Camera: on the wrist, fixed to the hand. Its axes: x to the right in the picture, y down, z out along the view.
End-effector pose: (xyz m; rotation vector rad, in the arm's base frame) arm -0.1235 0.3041 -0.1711 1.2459 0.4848 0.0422
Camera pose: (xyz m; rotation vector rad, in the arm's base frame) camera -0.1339 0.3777 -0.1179 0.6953 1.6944 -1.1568
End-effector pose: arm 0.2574 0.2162 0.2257 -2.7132 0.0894 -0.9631
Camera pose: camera 0.2190 0.1360 0.2467 1.7656 1.9349 1.3945
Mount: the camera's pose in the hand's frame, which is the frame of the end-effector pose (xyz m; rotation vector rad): -0.0055 0.0707 -0.0576 0.1604 0.3569 -1.6060
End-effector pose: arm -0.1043 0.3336 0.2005 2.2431 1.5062 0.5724
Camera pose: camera -0.0816 0.3082 0.2852 0.4028 2.8375 0.2655
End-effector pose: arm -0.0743 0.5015 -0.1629 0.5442 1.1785 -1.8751
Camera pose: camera -0.0167 0.5398 -0.2226 0.1047 -1.2643 2.0901
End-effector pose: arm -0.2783 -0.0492 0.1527 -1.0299 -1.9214 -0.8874
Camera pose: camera -0.1971 -0.0687 0.1898 0.9934 -2.1811 -1.4873
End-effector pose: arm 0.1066 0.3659 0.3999 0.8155 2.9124 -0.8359
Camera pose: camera 0.1533 0.4429 0.4152 1.1494 -2.0564 0.5344
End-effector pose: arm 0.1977 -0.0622 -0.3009 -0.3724 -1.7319 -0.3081
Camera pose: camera 0.2793 -0.0215 -0.2954 1.2193 -1.3244 -1.2510
